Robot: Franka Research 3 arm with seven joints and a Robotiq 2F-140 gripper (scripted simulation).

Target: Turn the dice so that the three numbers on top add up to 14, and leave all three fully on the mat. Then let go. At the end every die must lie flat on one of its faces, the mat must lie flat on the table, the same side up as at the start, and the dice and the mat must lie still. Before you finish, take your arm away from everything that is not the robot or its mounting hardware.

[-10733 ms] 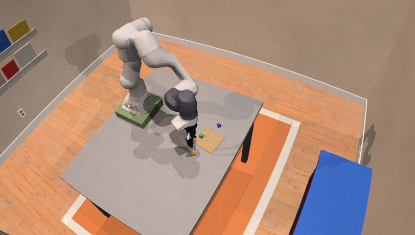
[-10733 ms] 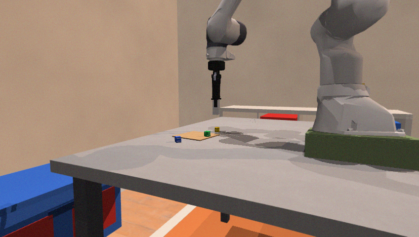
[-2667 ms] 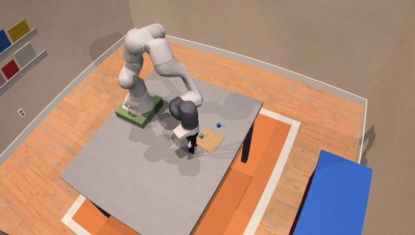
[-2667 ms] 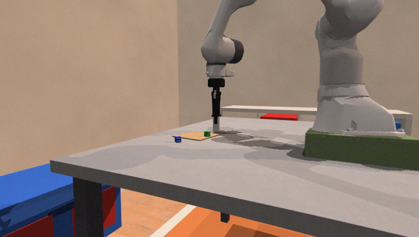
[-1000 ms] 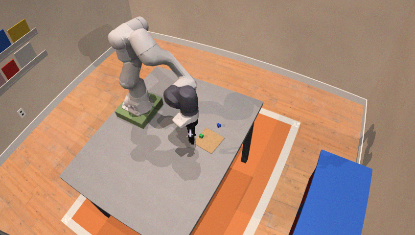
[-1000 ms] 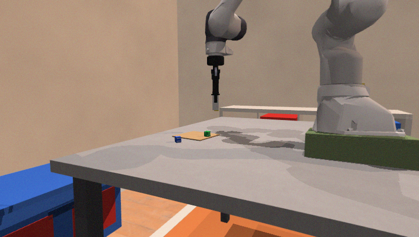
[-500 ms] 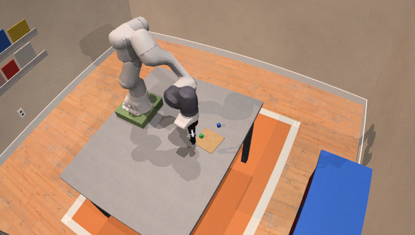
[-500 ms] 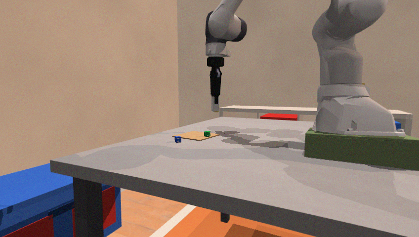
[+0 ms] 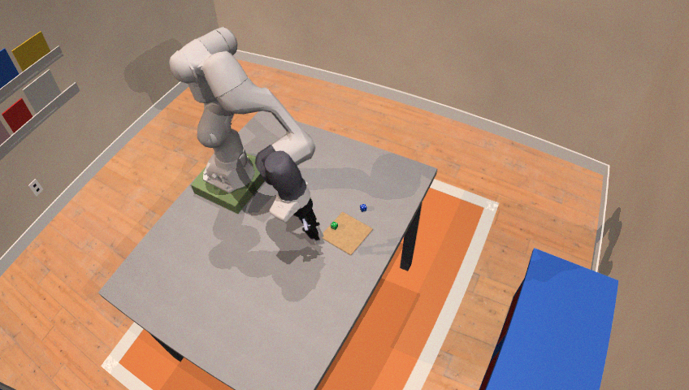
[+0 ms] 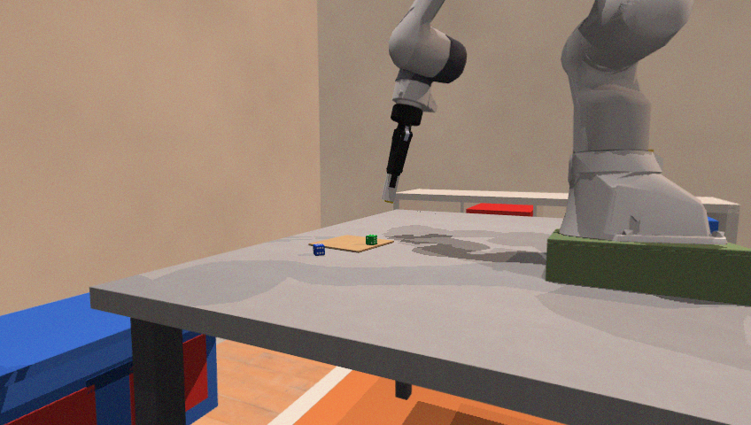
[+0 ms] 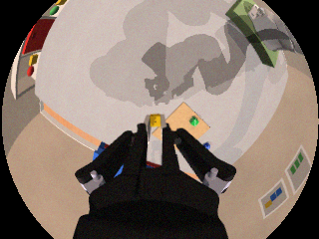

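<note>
Right now my hand is 13 cm to the right of the green die, 11 cm above it and 1 cm short of it. From my hand the other things lie so: tan mat: 12 cm to the left, 12 cm below, 6 cm ahead; then yellow die: 3 cm below; then blue die: 24 cm to the left, 11 cm below, 9 cm ahead.
</note>
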